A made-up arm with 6 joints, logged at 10 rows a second.
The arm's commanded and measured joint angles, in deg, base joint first. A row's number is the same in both.
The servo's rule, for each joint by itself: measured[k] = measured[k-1] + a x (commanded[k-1-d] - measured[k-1]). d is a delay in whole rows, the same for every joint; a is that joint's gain. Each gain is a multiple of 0.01, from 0.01 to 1. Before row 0 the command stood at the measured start. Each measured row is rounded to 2 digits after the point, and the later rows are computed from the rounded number. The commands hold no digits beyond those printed.
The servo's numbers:
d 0
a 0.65 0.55 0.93 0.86 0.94 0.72
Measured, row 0:
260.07, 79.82, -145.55, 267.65, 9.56, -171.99
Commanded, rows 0 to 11:
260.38, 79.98, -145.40, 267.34, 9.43, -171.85
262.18, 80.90, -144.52, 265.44, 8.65, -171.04
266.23, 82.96, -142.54, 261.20, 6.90, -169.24
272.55, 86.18, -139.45, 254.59, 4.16, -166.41
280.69, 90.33, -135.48, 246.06, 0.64, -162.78
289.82, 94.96, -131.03, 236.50, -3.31, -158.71
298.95, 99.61, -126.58, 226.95, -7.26, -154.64
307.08, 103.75, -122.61, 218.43, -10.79, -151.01
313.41, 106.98, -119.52, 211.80, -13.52, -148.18
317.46, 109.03, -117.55, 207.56, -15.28, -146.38
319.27, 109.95, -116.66, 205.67, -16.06, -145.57
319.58, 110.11, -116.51, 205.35, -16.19, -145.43
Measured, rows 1 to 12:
260.27, 79.91, -145.41, 267.38, 9.44, -171.89
261.51, 80.45, -144.58, 265.71, 8.70, -171.28
264.58, 81.83, -142.68, 261.83, 7.01, -169.81
269.76, 84.22, -139.68, 255.60, 4.33, -167.36
276.86, 87.58, -135.77, 247.40, 0.86, -164.06
285.28, 91.64, -131.36, 238.03, -3.06, -160.21
294.17, 96.02, -126.91, 228.50, -7.01, -156.20
302.56, 100.27, -122.91, 219.84, -10.56, -152.46
309.61, 103.96, -119.76, 212.93, -13.34, -149.38
314.71, 106.75, -117.70, 208.31, -15.16, -147.22
317.67, 108.51, -116.73, 206.04, -16.01, -146.03
318.91, 109.39, -116.53, 205.45, -16.18, -145.60

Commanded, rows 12 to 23:
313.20, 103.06, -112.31, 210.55, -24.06, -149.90
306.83, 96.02, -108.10, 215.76, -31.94, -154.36
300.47, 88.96, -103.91, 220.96, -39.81, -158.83
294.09, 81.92, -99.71, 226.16, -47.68, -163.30
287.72, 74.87, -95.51, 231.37, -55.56, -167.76
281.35, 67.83, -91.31, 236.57, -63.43, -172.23
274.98, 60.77, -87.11, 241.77, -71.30, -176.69
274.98, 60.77, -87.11, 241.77, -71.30, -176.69
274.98, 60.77, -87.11, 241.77, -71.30, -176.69
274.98, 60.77, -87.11, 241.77, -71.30, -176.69
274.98, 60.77, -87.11, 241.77, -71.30, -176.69
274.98, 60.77, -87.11, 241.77, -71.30, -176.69
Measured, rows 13 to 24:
315.20, 105.91, -112.61, 209.84, -23.59, -148.70
309.76, 100.47, -108.42, 214.93, -31.44, -152.78
303.72, 94.14, -104.23, 220.12, -39.31, -157.14
297.46, 87.42, -100.03, 225.31, -47.18, -161.58
291.13, 80.52, -95.83, 230.52, -55.06, -166.03
284.77, 73.54, -91.63, 235.72, -62.93, -170.49
278.41, 66.52, -87.43, 240.92, -70.80, -174.95
276.18, 63.36, -87.13, 241.65, -71.27, -176.20
275.40, 61.94, -87.11, 241.75, -71.30, -176.55
275.13, 61.30, -87.11, 241.77, -71.30, -176.65
275.03, 61.01, -87.11, 241.77, -71.30, -176.68
275.00, 60.88, -87.11, 241.77, -71.30, -176.69

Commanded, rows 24 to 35:
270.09, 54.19, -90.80, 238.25, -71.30, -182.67
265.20, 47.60, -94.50, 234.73, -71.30, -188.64
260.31, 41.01, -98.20, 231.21, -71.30, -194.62
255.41, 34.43, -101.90, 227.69, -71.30, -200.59
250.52, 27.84, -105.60, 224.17, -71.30, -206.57
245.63, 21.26, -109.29, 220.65, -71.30, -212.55
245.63, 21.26, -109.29, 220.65, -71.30, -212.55
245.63, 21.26, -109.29, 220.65, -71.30, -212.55
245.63, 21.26, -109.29, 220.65, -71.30, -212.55
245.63, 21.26, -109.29, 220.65, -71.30, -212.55
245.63, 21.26, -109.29, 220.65, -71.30, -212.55
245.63, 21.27, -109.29, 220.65, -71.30, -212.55
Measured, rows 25 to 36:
271.81, 57.20, -90.54, 238.74, -71.30, -181.00
267.51, 51.92, -94.22, 235.29, -71.30, -186.50
262.83, 45.92, -97.92, 231.78, -71.30, -192.35
258.01, 39.60, -101.62, 228.26, -71.30, -198.28
253.14, 33.13, -105.32, 224.74, -71.30, -204.25
248.26, 26.60, -109.01, 221.22, -71.30, -210.23
246.55, 23.66, -109.27, 220.73, -71.30, -211.90
245.95, 22.34, -109.29, 220.66, -71.30, -212.37
245.74, 21.75, -109.29, 220.65, -71.30, -212.50
245.67, 21.48, -109.29, 220.65, -71.30, -212.54
245.64, 21.36, -109.29, 220.65, -71.30, -212.55
245.63, 21.31, -109.29, 220.65, -71.30, -212.55

